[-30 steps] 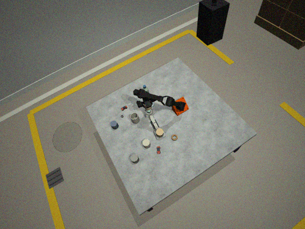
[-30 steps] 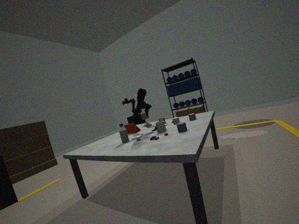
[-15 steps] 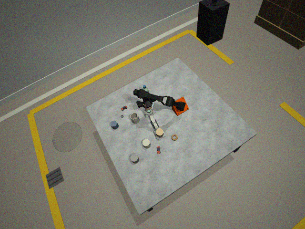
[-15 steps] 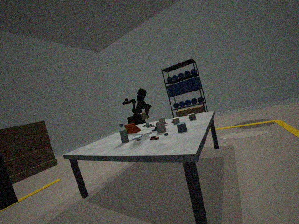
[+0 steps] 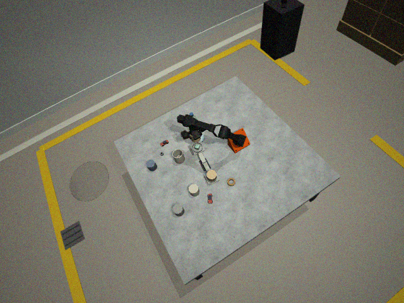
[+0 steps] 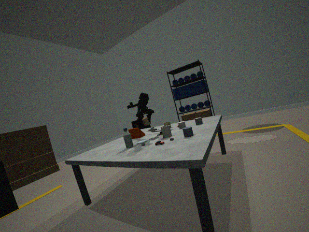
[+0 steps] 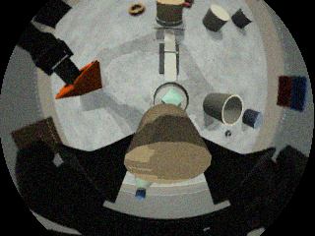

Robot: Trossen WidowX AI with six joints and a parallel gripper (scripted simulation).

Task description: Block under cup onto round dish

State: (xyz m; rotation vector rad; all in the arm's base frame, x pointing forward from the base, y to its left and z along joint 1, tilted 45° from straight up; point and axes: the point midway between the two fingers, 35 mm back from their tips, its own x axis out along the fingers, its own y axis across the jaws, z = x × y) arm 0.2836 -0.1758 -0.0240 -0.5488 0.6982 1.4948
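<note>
Right now my gripper tip is 80 mm above the pale green block, 40 mm to the right of it and 20 mm short of it. From my gripper tip the other things lie so: tan cup (20 mm to the right, 10 mm above); then small balance (160 mm to the left, 120 mm below, 30 mm ahead); then round pale blue dish (160 mm below, 90 mm to the right, 50 mm behind).
</note>
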